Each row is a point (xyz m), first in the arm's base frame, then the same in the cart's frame.
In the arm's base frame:
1: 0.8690 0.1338 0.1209
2: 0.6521 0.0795 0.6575
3: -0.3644 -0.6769 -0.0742
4: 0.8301 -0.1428 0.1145
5: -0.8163 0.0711 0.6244
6: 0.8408 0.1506 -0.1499
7: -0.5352 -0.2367 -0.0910
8: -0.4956 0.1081 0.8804
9: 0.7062 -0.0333 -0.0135
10: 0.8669 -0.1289 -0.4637
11: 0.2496 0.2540 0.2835
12: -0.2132 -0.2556 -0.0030
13: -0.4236 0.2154 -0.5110
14: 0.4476 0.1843 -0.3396
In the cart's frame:
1: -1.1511 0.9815 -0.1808
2: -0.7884 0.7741 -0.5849
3: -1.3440 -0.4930 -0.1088
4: -1.3343 0.8138 -0.3087
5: -0.2268 -0.5162 -0.1637
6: -1.2866 0.9606 0.0550
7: -0.9753 -0.4302 0.1798
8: -0.1789 -0.2134 -0.4390
9: -1.2826 0.7562 -0.1144
10: -1.6779 0.8434 0.1571
11: -0.7235 0.4999 -0.0819
12: -1.0657 -0.1560 0.0112
13: -0.9471 -0.1209 0.7246
14: -1.2168 0.6296 0.3330

